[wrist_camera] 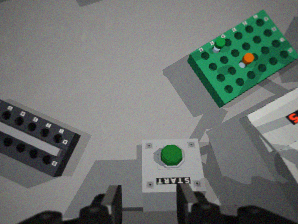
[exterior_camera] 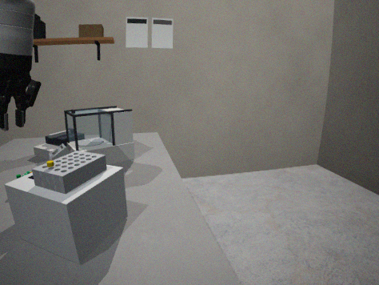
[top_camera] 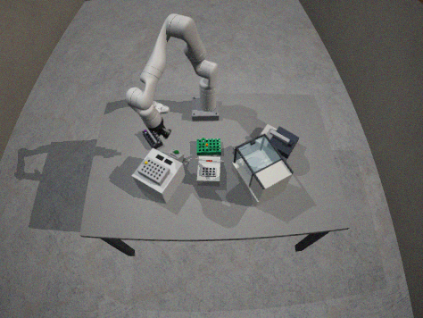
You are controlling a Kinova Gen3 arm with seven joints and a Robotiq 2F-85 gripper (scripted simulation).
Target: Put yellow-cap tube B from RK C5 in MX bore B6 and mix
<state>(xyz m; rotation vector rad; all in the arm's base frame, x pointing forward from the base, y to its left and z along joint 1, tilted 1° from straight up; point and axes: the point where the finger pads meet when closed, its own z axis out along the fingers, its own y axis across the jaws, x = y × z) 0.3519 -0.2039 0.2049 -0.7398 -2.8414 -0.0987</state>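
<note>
My gripper is now 2 cm past the green start key, 4 cm to the right of it and 18 cm above it. From my hand the other things lie so: dry block (7 cm ahead, 21 cm to the left, 22 cm below); then dark magnet block (14 cm behind, 11 cm to the right, 23 cm below); then grey mixer block (14 cm ahead, 4 cm to the right, 10 cm below).
</note>
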